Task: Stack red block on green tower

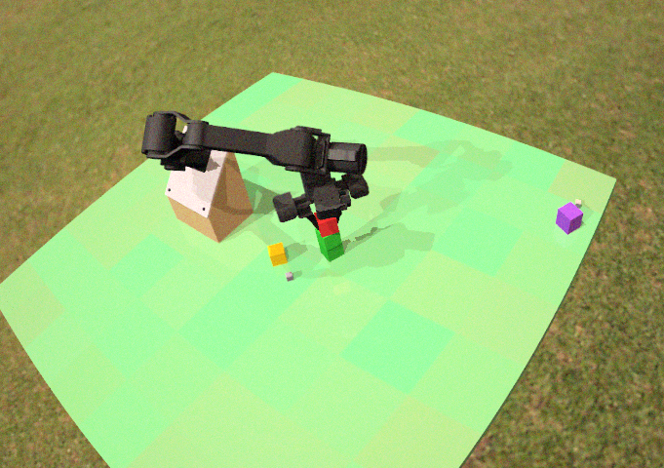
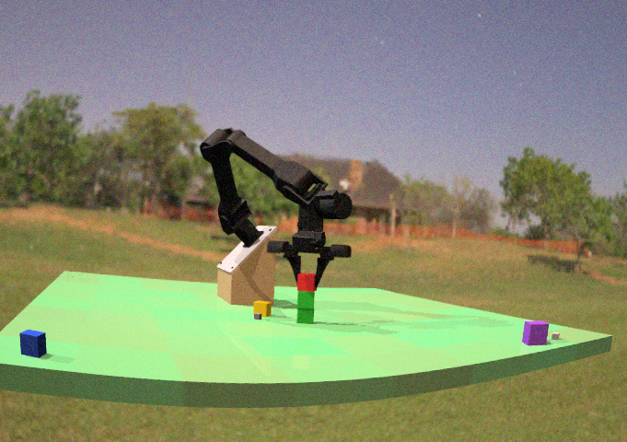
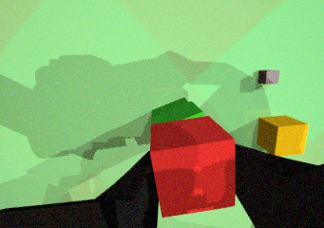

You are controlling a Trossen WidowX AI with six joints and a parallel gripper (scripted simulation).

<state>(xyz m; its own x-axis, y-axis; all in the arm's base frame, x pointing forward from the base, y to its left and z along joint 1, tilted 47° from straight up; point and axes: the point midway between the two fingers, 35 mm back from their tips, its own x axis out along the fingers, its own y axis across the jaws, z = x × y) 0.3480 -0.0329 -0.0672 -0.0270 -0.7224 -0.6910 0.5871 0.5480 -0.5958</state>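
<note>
My gripper tip is 10 mm below the red block. Also, from my gripper tip: purple block: 440 mm ahead, 350 mm to the left, 60 mm below; yellow block: 100 mm behind, 70 mm to the right, 70 mm below; tiny grey cube: 40 mm behind, 100 mm to the right, 80 mm below.
</note>
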